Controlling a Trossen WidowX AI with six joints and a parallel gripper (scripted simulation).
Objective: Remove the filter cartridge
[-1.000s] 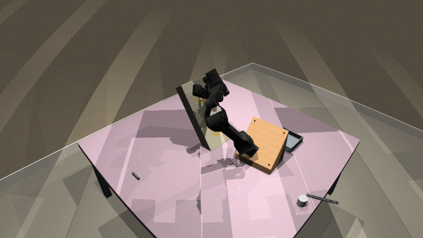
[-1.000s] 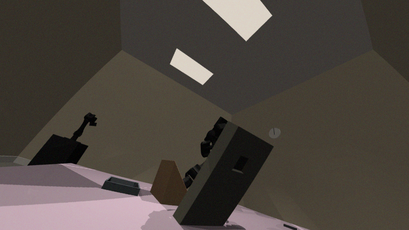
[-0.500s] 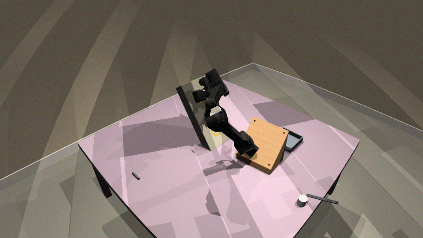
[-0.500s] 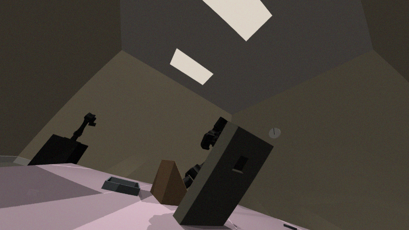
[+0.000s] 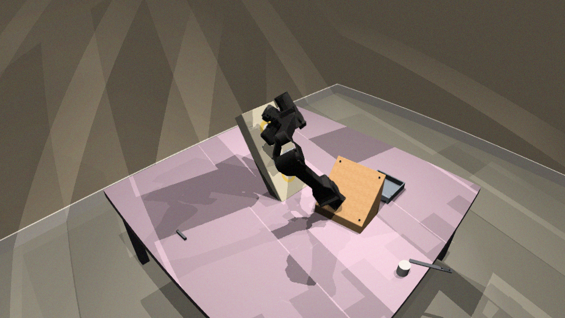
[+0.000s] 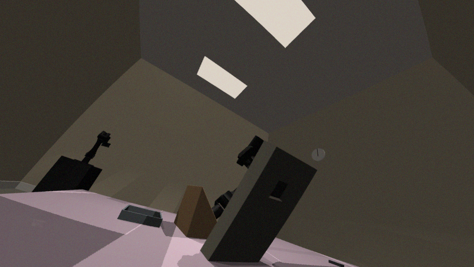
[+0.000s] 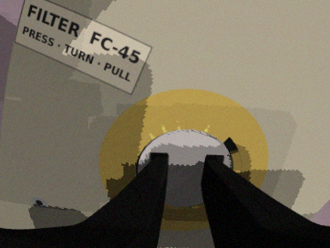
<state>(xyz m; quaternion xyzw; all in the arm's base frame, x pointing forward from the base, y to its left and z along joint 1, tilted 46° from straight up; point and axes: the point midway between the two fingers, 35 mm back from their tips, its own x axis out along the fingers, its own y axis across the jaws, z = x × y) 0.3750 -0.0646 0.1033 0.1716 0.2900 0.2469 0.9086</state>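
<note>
Now: the round grey filter cartridge 1 cm ahead of my gripper tip and 1 cm below it. Round my gripper tip: grey tray 42 cm behind, 32 cm to the right, 23 cm below; then service panel 4 cm behind, 8 cm below.
</note>
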